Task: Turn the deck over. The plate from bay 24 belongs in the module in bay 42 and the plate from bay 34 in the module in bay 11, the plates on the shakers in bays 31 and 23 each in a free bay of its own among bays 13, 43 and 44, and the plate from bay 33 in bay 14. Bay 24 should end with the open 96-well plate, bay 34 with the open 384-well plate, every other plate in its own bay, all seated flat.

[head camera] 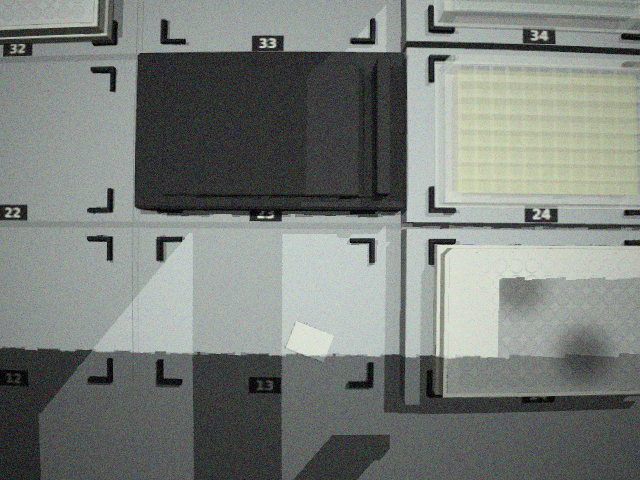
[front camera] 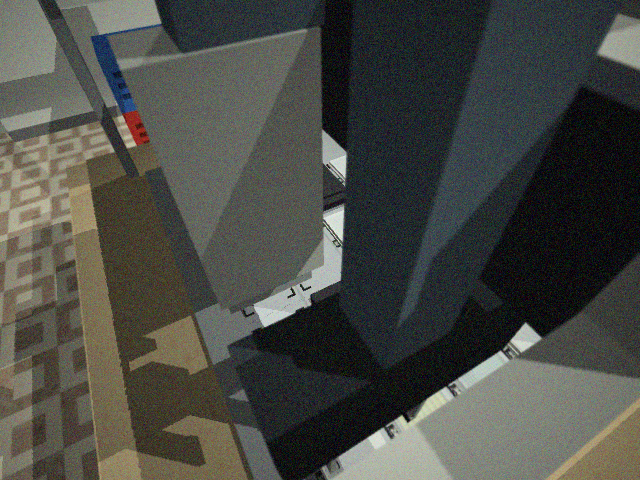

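Places are measured from the robot's base along level axes (x right, y back, z down), in metres.
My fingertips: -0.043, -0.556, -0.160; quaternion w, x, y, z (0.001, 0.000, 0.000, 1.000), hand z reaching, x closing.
Note:
Behind a point stands the place of what it marks, as x, y, z.
A white lidded-looking plate (head camera: 470, 310) {-0.050, -0.508, -0.029} lies in bay 14 and looks flat. The open yellow 96-well plate (head camera: 547, 129) {-0.150, -0.551, -0.029} (front camera: 433, 404) {-0.165, -0.556, -0.029} lies in bay 24. Part of a clear-rimmed plate (head camera: 537, 10) {-0.218, -0.547, -0.029} shows in bay 34. The black shaker (head camera: 248, 124) {-0.152, -0.385, -0.024} in bay 23 carries no plate. Bay 13 and the visible front part of bay 33 hold no plate. Part of a plate (head camera: 56, 15) {-0.223, -0.264, -0.014} shows in bay 32. The gripper's jaws show in neither view; in the front view the large machine parts hide much of the deck. Bays 11, 31, 42, 43 and 44 are not readable.
A grey column (front camera: 248, 144) {-0.013, -0.454, -0.414} and a dark column (front camera: 408, 155) {-0.023, -0.565, -0.470} stand across the front view, with a dark block (front camera: 305, 392) {0.013, -0.566, -0.355} low down. A small bright patch (head camera: 309, 339) {-0.026, -0.420, -0.001} lies in bay 13. A blue and red box (front camera: 111, 72) shows behind the wooden table edge (front camera: 95, 310) {0.227, -0.148, 0.010}.

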